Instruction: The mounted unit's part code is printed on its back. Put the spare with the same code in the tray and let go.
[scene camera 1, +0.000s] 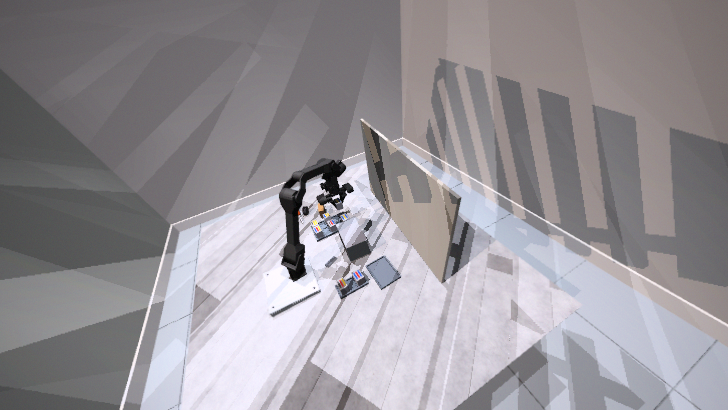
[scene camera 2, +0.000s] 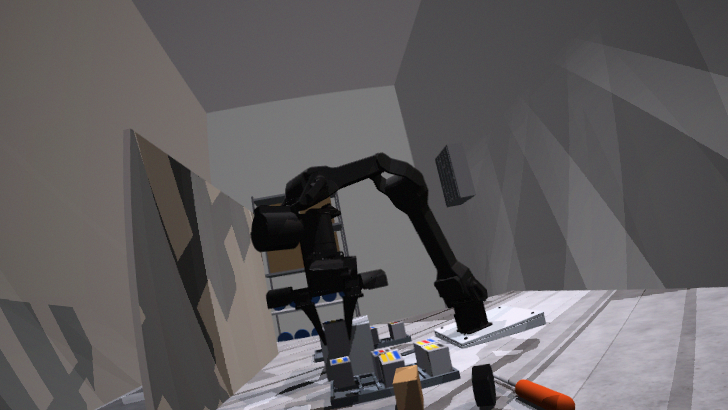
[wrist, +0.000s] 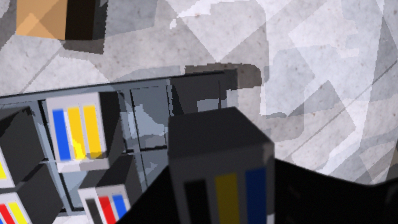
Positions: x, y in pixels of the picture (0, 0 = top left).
Labels:
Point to my gripper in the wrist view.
At 211, 166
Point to my gripper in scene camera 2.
At 337, 342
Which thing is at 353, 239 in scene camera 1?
A grey mounted unit.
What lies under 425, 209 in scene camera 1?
A tall tan panel.

